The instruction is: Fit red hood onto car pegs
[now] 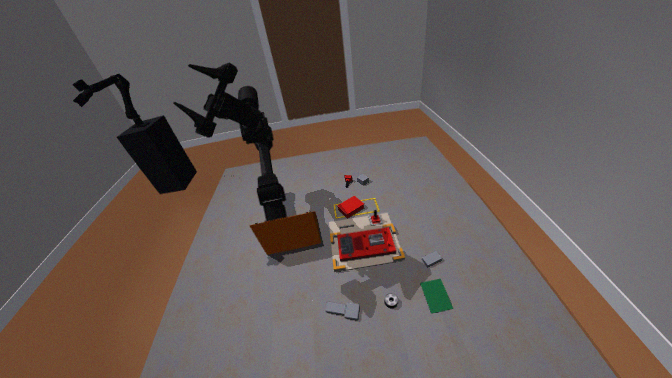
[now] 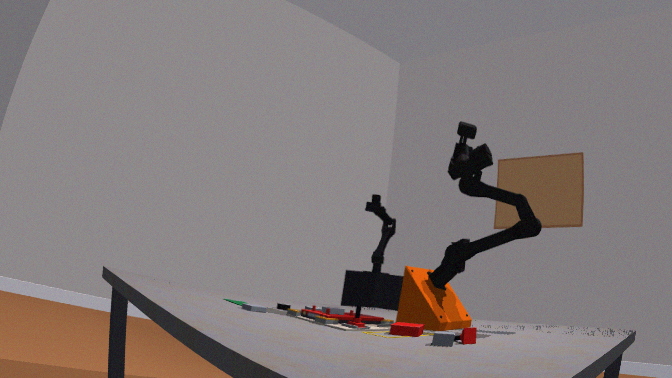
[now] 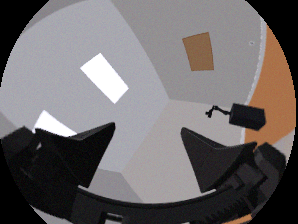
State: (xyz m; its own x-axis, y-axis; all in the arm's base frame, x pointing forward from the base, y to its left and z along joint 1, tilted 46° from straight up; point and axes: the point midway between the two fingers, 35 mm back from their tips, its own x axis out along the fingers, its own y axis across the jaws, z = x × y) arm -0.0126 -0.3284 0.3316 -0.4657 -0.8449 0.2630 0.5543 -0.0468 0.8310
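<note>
Now: the red hood 62 cm below my gripper tip, 36 cm ahead of it and 15 cm to the left of it. Round my gripper tip: grey engine block (61 cm below, 42 cm ahead, 5 cm to the right); then green plate (63 cm below, 57 cm ahead, 28 cm to the right); then jig (62 cm below, 39 cm ahead, 4 cm to the right).
</note>
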